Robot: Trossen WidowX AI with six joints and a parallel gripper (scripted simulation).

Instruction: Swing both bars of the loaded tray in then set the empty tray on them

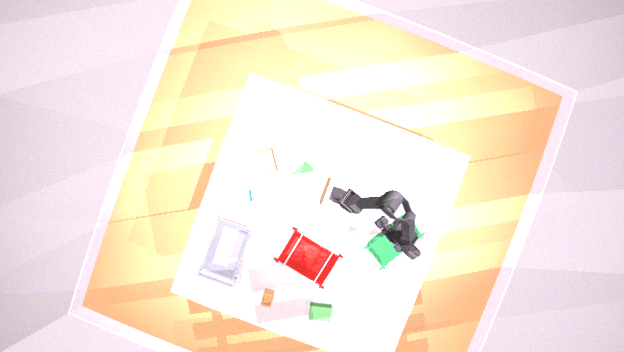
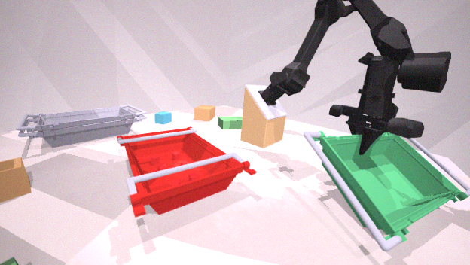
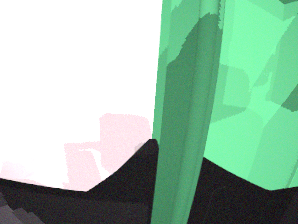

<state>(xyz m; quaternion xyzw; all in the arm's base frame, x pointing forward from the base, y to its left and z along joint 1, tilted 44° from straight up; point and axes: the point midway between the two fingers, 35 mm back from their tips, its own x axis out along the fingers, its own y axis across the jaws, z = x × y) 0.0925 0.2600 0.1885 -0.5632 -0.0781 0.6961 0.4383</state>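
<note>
My gripper tip is now 40 mm short of the green tray and 70 mm to the right of it. Round my gripper tip: brown box 570 mm ahead, 460 mm to the right, 60 mm below; then blue cube 90 mm ahead, 750 mm to the right, 50 mm below.
</note>
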